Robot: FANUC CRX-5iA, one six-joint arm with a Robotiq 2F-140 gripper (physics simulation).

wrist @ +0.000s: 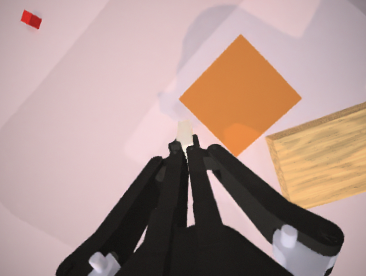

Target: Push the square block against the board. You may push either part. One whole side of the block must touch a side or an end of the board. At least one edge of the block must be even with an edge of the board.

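Observation:
The orange square block lies flat on the pale pink table, turned like a diamond, in the upper middle of the wrist view. The wooden board lies at the right; its near left corner is close to the block's lower right side with a small gap between them. My gripper is shut and empty. Its pale fingertips are low, just left of the block's lower left side, apart from it by a narrow strip of table.
A small red cube lies far off at the upper left. Grey shadows of the arm fall across the table.

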